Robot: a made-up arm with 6 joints.
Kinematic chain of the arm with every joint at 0, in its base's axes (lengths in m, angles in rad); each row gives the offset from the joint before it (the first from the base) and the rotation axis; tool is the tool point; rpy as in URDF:
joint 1: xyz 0 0 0.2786 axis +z
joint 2: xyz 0 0 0 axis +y
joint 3: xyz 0.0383 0 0.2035 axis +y
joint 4: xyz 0.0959 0 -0.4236 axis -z
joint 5: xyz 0 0 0 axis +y
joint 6: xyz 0.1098 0 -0.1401 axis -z
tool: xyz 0 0 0 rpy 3.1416 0 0
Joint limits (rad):
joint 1: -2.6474..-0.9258
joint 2: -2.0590..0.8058
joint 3: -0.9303..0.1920
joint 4: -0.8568..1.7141
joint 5: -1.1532..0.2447
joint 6: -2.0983..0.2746
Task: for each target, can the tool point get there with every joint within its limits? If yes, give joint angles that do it. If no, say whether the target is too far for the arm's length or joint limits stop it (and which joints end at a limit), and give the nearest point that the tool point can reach.
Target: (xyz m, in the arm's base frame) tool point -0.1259 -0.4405 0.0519
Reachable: yes | joints -1.5136 0.4310 -0.7418 1.0787 -0.6289 -1.5036
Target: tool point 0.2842 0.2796 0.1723
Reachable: no: joint limits stop it (at a limit: joint 1, joint 2, joint 3, joint 4) | nearest point 0.1679 0.2213 0.0226 | short by 0.198 m
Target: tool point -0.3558 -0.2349 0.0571
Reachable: yes | joints -2.3114 0.4036 -0.5446 0.6254 -0.8612 -1.4160
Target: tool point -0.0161 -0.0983 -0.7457
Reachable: no: too far | nearest point -0.0216 -0.1321 -0.2167 | short by 0.530 m
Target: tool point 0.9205 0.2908 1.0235
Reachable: no: too far | nearest point 0.3551 0.1474 0.7302 | short by 0.653 m
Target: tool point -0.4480 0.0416 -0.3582
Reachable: no: joint limits stop it (at a limit: joint 1, joint 2) | nearest point -0.3342 -0.0611 -0.1666 | short by 0.245 m
